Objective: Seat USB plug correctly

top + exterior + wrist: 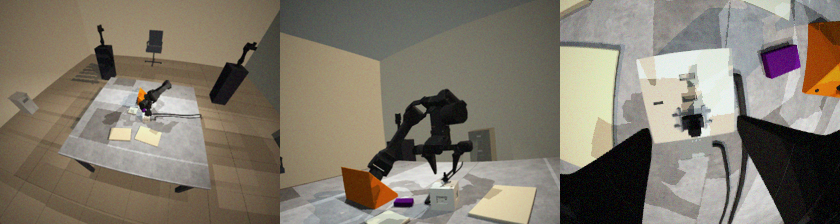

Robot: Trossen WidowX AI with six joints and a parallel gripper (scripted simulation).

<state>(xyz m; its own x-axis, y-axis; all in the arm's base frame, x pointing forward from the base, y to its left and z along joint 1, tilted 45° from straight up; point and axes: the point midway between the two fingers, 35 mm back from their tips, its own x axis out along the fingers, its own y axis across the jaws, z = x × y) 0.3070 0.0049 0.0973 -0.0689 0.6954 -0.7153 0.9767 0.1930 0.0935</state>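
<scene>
Right now the usb plug is 2 cm below my gripper tip. Round my gripper tip: purple block 14 cm behind, 10 cm below, 6 cm to the right; then socket 4 cm below, 1 cm to the left; then pale card 18 cm to the right, 10 cm below, 10 cm behind.
</scene>
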